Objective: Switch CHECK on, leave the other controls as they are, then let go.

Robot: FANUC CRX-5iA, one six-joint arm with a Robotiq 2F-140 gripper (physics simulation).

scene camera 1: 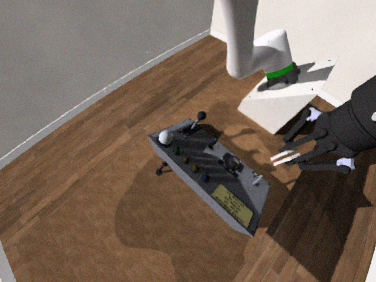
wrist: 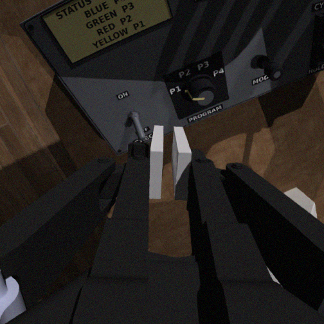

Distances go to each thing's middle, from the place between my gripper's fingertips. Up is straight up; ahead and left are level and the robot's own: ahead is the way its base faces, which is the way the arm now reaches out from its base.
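Labels:
Grey control panel (scene camera 1: 232, 193): my hand 220 mm above it, 140 mm to the left of it, 70 mm short of it.

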